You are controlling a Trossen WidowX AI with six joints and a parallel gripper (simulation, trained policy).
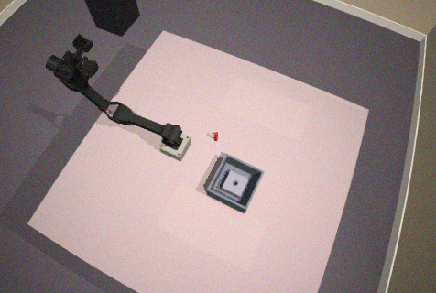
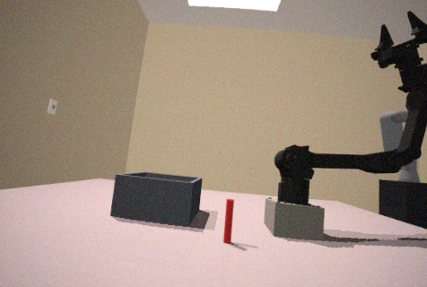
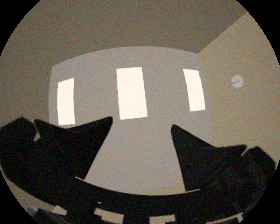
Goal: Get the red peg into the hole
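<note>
My gripper tip is 470 mm short of the red peg, 140 mm to the right of it and 580 mm above it. Also, from my gripper tip: grey box: 640 mm ahead, 40 mm to the right, 590 mm below.
</note>
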